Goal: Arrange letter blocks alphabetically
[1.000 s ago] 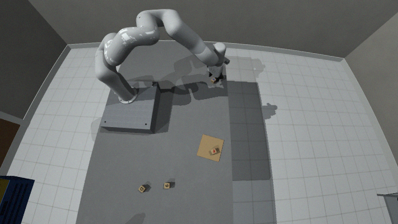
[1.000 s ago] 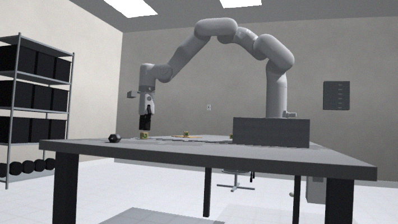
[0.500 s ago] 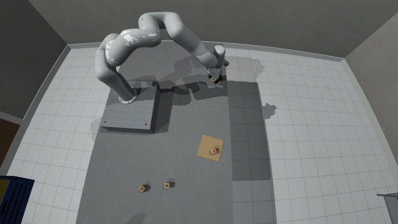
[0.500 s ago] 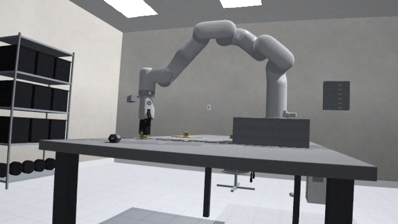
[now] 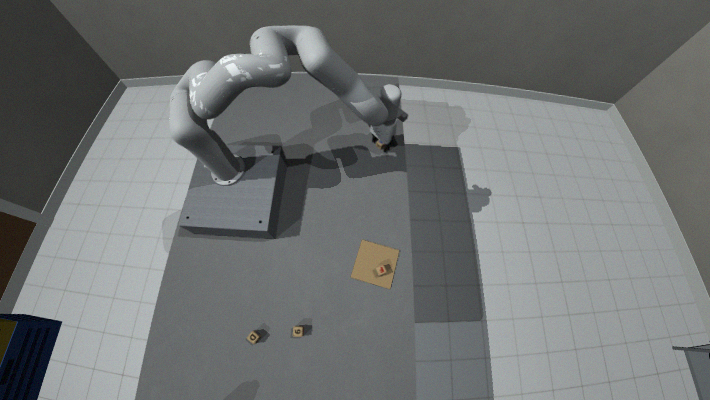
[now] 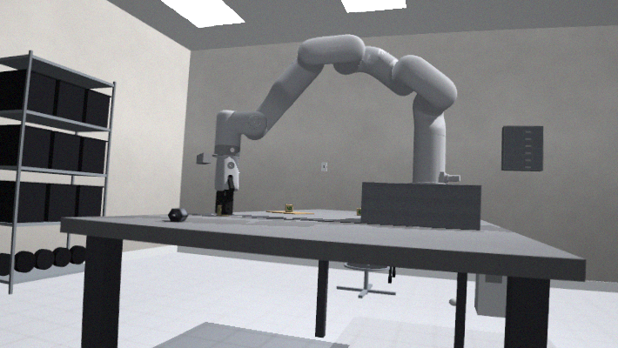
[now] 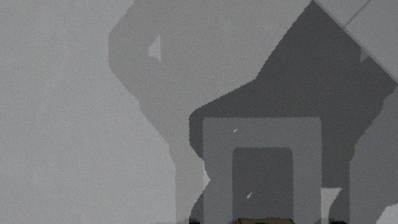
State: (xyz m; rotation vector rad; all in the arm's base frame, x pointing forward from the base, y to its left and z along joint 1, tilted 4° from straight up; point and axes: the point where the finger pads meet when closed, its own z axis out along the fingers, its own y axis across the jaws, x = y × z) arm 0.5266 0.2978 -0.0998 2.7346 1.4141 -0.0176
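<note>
My hand is 6 cm short of the tan mat, 50 cm to the left of it and 2 cm above it. From my hand the other things lie so: black faceted object 13 cm behind, 32 cm to the left, 1 cm below.
</note>
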